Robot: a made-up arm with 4 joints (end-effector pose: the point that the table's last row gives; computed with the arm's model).
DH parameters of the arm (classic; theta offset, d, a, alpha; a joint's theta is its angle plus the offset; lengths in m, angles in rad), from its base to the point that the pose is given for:
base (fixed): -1.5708 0.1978 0 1.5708
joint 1: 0.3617 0 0.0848 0
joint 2: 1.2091 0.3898 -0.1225 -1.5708
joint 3: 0 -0.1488 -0.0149 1.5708
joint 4: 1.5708 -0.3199 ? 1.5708
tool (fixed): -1.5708 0.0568 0 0
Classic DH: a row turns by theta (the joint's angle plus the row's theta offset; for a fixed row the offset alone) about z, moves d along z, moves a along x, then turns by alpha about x.
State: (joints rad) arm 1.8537 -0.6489 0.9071 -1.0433
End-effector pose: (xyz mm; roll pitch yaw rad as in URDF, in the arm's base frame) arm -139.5 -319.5 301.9 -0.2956 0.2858 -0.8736
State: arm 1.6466 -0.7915 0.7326 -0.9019
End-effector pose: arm -105.7 -280.7 204.4 -0.0951 0.4543 -0.5964
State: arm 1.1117 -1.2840 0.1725 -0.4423
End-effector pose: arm -63.8 -103.6 148.6 0.6171 0.1699 0.0299
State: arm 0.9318 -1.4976 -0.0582 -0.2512
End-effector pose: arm -73.7 -83.9 183.5 0.8178 -0.0491 -0.0312
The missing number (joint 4, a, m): 0.0623
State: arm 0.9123 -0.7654 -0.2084 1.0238
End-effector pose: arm -68.8 -105.7 195.8 -1.1739 -0.2061 0.0309
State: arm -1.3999 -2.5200 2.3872 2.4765
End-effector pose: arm -690.1 -116.8 431.4 2.8724 -0.5094 -2.5583
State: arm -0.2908 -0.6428 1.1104 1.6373
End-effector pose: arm -320.1 215.8 -138.3 -0.3842 0.5621 1.0179
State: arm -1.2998 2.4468 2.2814 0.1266
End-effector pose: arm -573.0 -435.6 43.1 -1.9836 0.3170 -2.3275
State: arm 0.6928 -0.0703 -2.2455 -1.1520
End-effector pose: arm -640.5 -133.8 444.2 -1.1350 -0.6872 2.5117
